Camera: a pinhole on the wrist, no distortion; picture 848 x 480 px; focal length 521.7 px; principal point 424.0 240.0 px. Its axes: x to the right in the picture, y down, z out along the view. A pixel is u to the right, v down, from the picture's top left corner.
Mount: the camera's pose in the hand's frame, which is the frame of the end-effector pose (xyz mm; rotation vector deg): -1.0 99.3 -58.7 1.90 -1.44 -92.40
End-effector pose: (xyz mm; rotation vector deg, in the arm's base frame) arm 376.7 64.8 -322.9 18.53 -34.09 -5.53
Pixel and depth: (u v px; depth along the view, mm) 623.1 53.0 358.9
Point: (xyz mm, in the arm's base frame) 88.0 -19.9 -183.8
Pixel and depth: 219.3 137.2 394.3
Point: 116.1 231.6 -26.0
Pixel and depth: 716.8 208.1 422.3
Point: 130.1 -154.2 -114.6
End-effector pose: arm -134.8 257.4 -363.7 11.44 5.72 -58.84
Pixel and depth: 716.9 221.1 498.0
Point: -320.4 115.3 50.2
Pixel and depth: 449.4 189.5 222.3
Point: -76.8 293.5 -188.9
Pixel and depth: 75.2 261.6 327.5
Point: 138.1 350.6 -63.8
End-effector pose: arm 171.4 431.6 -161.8 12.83 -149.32 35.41
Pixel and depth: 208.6 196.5 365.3
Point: 23.1 514.2 -520.6
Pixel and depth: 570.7 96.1 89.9
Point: 167.4 485.6 -228.6
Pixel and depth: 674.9 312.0 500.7
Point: 1.6 96.2 -440.5
